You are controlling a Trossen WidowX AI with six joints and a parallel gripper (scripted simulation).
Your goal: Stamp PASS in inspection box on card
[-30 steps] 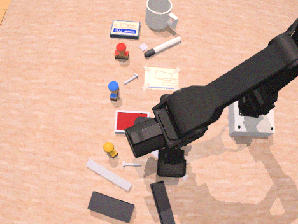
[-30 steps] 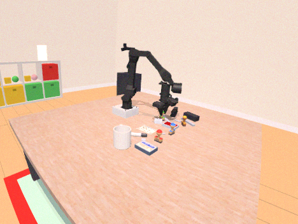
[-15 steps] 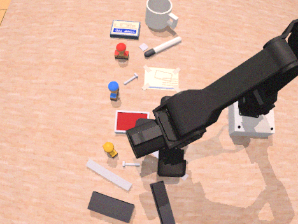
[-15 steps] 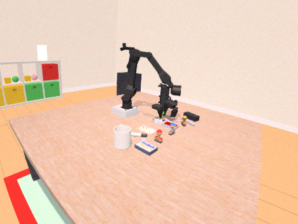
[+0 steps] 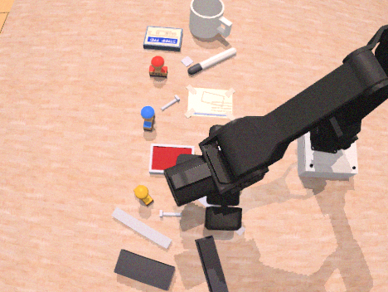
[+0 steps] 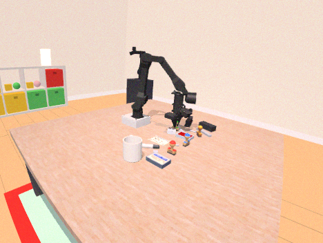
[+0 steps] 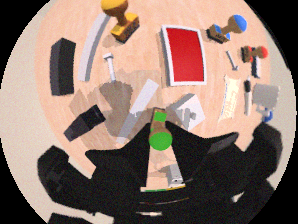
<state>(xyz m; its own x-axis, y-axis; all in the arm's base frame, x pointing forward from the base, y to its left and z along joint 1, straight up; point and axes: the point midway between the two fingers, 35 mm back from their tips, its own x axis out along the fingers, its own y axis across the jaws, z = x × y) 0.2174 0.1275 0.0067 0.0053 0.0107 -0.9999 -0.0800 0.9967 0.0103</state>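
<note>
Now: gripper tip 10 cm short of the red ink pad, 4 cm to the left of it and 2 cm above it. Also, from my gripper tip: cream card: 19 cm to the right, 4 cm ahead, 2 cm below; yellow-knobbed stamp: 15 cm ahead, 4 cm to the left; green-knobbed stamp: right at my gripper tip.
</note>
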